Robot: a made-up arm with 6 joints.
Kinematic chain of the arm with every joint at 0, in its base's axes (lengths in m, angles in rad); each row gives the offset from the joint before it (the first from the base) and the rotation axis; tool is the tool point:
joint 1: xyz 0 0 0.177 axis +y
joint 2: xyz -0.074 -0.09 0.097 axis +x
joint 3: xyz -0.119 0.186 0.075 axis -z
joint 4: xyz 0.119 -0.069 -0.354 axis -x
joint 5: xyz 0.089 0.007 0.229 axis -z
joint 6: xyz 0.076 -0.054 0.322 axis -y
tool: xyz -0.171 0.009 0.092
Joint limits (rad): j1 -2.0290..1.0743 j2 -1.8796..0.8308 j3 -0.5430..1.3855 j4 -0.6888..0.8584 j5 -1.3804..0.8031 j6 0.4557..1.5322
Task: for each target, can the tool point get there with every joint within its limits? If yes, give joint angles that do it. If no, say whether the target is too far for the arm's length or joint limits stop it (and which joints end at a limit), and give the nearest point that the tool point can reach.
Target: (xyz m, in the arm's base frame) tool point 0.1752 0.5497 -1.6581
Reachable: no: too far | nearest point 0.0653 0.0247 -0.5066 | short by 1.270 m
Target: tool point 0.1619 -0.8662 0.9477
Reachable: no: joint limits stop it (at a limit: joint 1, joint 4, joint 5, joint 6) | nearest point 0.0391 -0.3970 0.6510 | short by 0.569 m
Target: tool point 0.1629 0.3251 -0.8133
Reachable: no: joint limits stop it (at a limit: joint 1, joint 2, joint 3, joint 4, joint 5, joint 6) | nearest point 0.1094 0.0247 -0.5010 | short by 0.437 m
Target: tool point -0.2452 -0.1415 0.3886
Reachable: yes | joints -0.6499 0.6078 1.2381 0.4864 -0.5768 0.7364
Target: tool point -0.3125 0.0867 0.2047
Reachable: yes | joints -1.1807 -0.7150 0.6180 0.1715 -1.0517 0.5731
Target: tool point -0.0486 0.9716 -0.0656
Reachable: no: joint limits stop it (at a limit: joint 4, joint 5, joint 6) | nearest point -0.0454 0.5013 -0.0498 | short by 0.471 m
